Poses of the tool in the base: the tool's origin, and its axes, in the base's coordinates. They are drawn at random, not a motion.
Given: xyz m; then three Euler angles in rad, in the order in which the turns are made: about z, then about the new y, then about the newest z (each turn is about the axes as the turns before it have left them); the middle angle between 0 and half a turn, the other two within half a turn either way.
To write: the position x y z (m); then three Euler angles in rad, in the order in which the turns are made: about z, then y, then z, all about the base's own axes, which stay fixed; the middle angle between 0 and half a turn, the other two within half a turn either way. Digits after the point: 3 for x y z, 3 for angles.
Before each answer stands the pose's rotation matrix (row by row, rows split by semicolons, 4 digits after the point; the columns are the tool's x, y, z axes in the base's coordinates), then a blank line. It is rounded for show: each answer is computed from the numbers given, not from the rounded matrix.
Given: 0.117 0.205 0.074 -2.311 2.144 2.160
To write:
0.4106 -0.7144 -0.5666; -0.7832 0.0419 -0.6203; 0.4669 0.6985 -0.5423

0.117 0.205 0.074 2.160 2.144 -2.311
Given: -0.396 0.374 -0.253 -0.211 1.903 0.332
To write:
-0.2332 0.3019 0.9244; 0.3833 0.9022 -0.1980; -0.8937 0.3081 -0.3261

-0.396 0.374 -0.253 0.332 1.903 -0.211
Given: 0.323 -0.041 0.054 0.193 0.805 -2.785
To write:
-0.5705 0.4172 0.7074; -0.4672 -0.8733 0.1383; 0.6755 -0.2516 0.6931

0.323 -0.041 0.054 -2.785 0.805 0.193
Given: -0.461 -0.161 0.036 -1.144 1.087 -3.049
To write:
-0.2759 -0.8886 0.3664; 0.3833 -0.4513 -0.8058; 0.8814 -0.0818 0.4651

-0.461 -0.161 0.036 -3.049 1.087 -1.144
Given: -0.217 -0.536 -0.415 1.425 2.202 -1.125
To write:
0.8557 -0.5040 0.1173; -0.3828 -0.4642 0.7988; -0.3481 -0.7284 -0.5901

-0.217 -0.536 -0.415 -1.125 2.202 1.425
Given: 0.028 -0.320 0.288 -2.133 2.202 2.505
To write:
0.2500 -0.8674 -0.4303; -0.7184 0.1318 -0.6831; 0.6492 0.4799 -0.5901

0.028 -0.320 0.288 2.505 2.202 -2.133
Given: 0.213 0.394 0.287 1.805 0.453 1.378
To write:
-0.9947 0.0184 -0.1016; -0.0602 -0.9029 0.4257; -0.0839 0.4296 0.8991

0.213 0.394 0.287 1.378 0.453 1.805
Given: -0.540 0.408 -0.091 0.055 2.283 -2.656
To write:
0.6027 -0.2559 0.7558; -0.4343 -0.8998 0.0416; 0.6694 -0.3533 -0.6535

-0.540 0.408 -0.091 -2.656 2.283 0.055
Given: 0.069 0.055 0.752 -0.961 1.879 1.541
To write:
0.8142 0.1981 0.5457; 0.5799 -0.2315 -0.7811; -0.0284 0.9525 -0.3033

0.069 0.055 0.752 1.541 1.879 -0.961
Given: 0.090 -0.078 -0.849 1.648 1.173 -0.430
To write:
0.3885 -0.9187 -0.0711; 0.3832 0.0909 0.9192; -0.8380 -0.3843 0.3874

0.090 -0.078 -0.849 -0.430 1.173 1.648
